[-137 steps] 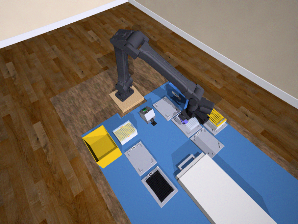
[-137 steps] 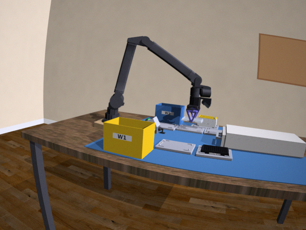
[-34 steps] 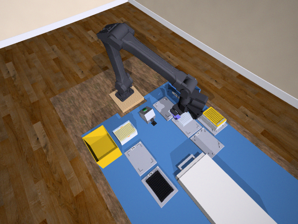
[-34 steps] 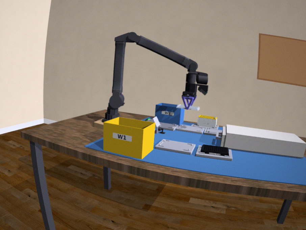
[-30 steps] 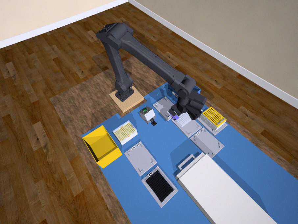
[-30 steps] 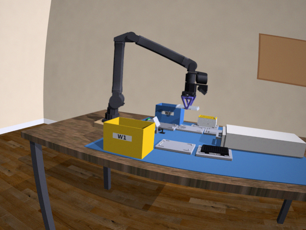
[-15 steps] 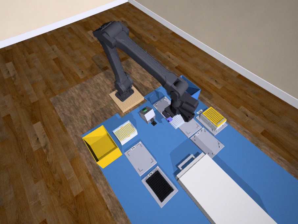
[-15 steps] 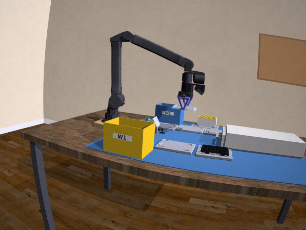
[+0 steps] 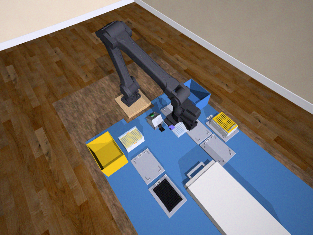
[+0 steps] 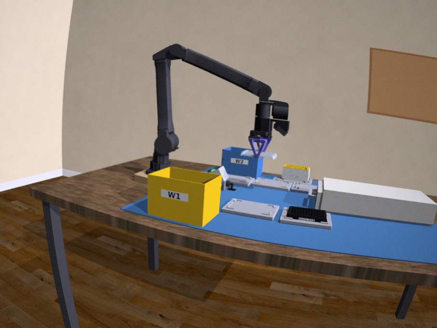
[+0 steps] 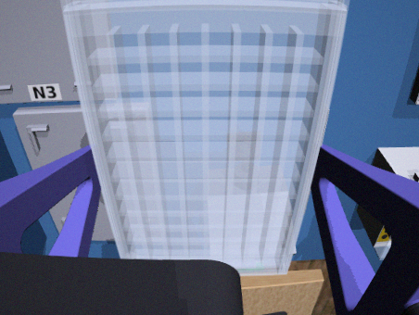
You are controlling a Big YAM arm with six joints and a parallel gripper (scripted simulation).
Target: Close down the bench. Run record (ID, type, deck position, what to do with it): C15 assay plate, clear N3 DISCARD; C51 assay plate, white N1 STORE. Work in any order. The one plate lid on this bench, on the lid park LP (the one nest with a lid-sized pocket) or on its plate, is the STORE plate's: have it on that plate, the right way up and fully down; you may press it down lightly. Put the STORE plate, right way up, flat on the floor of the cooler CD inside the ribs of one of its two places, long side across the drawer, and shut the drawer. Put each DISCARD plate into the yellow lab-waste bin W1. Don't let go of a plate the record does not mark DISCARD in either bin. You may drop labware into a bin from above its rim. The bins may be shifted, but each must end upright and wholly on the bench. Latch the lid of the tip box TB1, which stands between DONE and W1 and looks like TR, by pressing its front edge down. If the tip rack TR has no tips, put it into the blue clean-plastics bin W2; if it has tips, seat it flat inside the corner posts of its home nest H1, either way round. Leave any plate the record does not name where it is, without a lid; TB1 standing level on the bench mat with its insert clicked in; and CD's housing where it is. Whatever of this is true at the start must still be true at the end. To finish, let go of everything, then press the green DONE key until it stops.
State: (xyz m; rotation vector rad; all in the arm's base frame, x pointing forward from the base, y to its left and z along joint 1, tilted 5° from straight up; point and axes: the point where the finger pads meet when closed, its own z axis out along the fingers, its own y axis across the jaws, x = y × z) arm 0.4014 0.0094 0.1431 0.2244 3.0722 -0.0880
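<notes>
Right now the tip box lid is 170 mm behind my hand, 210 mm to the right of it and 90 mm below it. The rest, counted from my hand: N3 label (10 mm behind, 130 mm to the left, 140 mm below); clear assay plate (right at my hand); grey nest N3 (60 mm ahead, 120 mm to the left, 140 mm below).
</notes>
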